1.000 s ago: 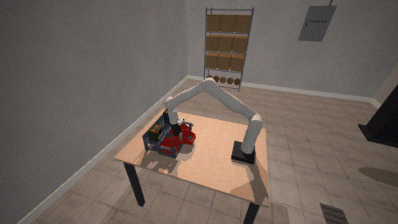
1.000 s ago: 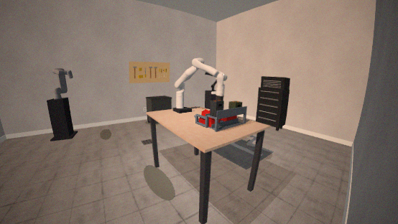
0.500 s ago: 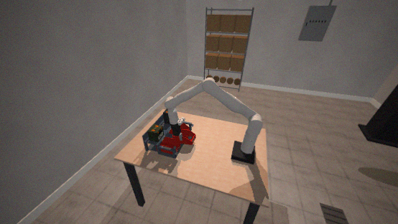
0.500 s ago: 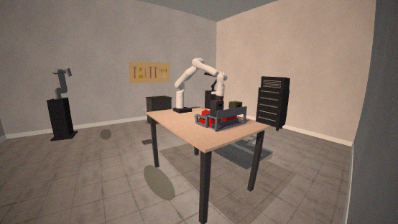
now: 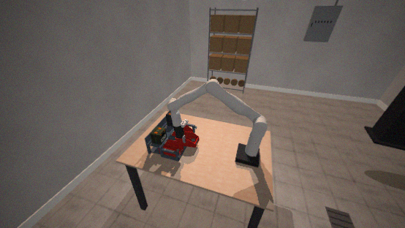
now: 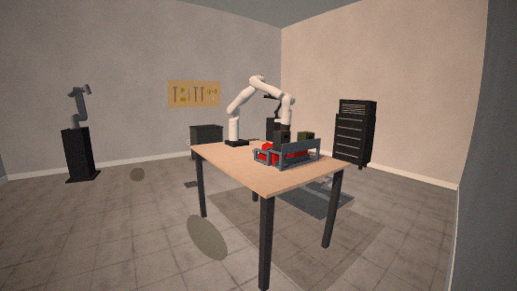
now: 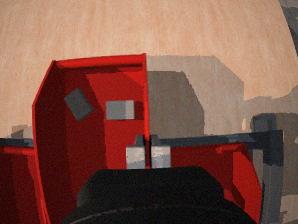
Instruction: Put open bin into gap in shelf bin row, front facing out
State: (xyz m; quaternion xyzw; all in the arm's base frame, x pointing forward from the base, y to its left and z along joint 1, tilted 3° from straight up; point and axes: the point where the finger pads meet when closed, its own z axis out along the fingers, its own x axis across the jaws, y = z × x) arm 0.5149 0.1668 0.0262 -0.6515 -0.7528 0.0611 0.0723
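Now: the blue-grey shelf 130 mm ahead of my hand, 80 mm below it and 30 mm to the right of it.
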